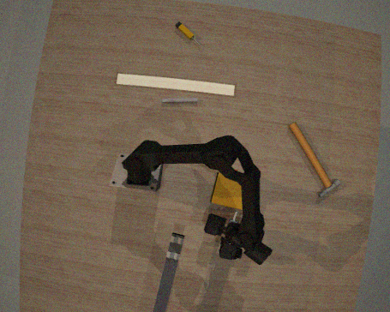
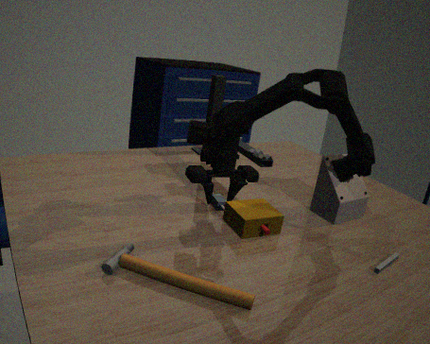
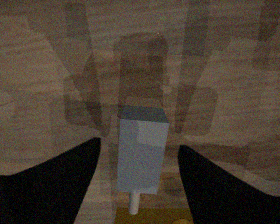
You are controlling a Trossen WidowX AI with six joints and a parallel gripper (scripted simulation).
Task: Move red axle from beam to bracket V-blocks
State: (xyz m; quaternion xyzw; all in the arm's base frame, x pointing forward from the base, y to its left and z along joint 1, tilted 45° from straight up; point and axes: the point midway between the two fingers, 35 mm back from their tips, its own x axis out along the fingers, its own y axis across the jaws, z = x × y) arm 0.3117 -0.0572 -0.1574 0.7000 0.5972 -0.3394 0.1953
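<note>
The grey block lies 20 mm to the left of my gripper tip. The rest, counted from my gripper tip: yellow beam: 120 mm to the left, 20 mm behind, 20 mm above; grey bar: 420 mm to the left, 200 mm behind; yellow screwdriver: 660 mm to the left, 200 mm behind.
</note>
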